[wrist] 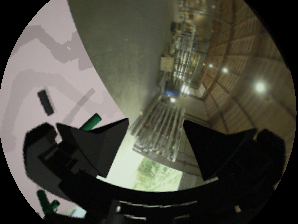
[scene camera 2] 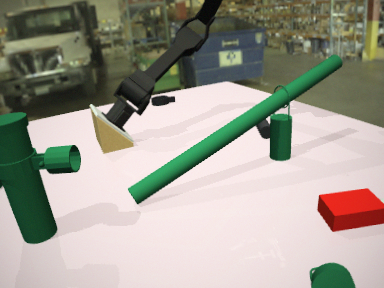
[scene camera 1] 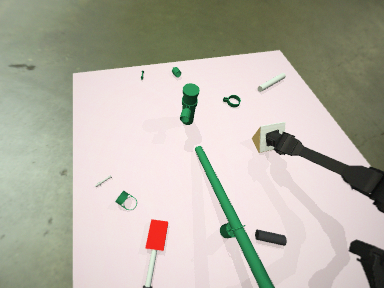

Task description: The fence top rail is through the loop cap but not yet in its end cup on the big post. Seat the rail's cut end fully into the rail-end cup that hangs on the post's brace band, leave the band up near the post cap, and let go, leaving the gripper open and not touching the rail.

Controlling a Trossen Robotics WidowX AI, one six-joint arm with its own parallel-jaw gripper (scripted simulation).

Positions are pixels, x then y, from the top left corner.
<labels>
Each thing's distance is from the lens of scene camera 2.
green top rail (scene camera 2: 160, 178): 57 cm
short green post (scene camera 2: 280, 124): 68 cm
The marked spots on the short green post and the green top rail are 28 cm apart.
</labels>
